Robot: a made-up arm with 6 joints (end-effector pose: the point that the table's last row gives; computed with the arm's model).
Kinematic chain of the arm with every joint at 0, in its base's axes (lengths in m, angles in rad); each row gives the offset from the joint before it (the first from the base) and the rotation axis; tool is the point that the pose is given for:
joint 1: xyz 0 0 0.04 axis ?
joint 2: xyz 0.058 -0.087 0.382 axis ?
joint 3: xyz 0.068 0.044 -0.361 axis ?
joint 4: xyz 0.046 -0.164 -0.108 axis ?
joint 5: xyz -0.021 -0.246 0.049 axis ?
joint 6: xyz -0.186 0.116 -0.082 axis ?
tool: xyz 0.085 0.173 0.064
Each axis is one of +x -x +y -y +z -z.
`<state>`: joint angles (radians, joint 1 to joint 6).
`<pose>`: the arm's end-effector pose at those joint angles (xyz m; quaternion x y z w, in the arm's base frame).
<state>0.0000 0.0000 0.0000 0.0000 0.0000 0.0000</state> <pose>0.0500 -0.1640 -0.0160 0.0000 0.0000 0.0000 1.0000</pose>
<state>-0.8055 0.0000 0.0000 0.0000 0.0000 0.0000</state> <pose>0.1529 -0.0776 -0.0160 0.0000 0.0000 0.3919 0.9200</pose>
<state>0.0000 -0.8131 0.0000 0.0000 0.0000 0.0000</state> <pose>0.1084 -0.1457 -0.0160 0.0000 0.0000 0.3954 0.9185</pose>
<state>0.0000 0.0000 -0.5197 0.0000 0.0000 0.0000</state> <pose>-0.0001 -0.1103 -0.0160 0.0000 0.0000 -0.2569 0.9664</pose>
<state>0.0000 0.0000 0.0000 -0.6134 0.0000 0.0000</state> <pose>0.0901 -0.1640 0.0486 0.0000 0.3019 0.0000 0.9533</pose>
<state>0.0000 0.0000 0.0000 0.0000 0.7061 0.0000</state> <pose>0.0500 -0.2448 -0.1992 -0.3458 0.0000 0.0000 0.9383</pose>
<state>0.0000 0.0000 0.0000 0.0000 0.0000 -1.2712</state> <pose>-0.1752 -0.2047 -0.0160 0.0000 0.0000 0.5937 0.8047</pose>
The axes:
joint 1: -z
joint 2: -z
joint 3: +z
joint 4: -y
joint 5: -x
joint 6: -z

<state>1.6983 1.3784 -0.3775 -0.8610 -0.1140 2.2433</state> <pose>0.0004 0.3434 0.0635 -0.2797 -0.3131 0.2391 0.8755</pose>
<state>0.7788 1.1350 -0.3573 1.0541 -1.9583 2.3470</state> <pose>-0.2700 0.0714 -0.1740 -0.7275 0.2531 0.6375 0.0156</pose>
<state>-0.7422 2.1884 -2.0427 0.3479 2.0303 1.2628</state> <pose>0.2763 0.3631 -0.0727 0.4517 -0.7103 0.2541 0.4764</pose>
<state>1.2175 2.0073 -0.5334 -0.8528 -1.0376 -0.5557</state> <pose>-0.0989 0.1449 0.3239 -0.0495 0.5748 0.7840 0.2291</pose>
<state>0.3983 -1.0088 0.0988 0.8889 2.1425 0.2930</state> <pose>0.5092 -0.3773 -0.2050 -0.5961 -0.5614 -0.2799 0.5011</pose>
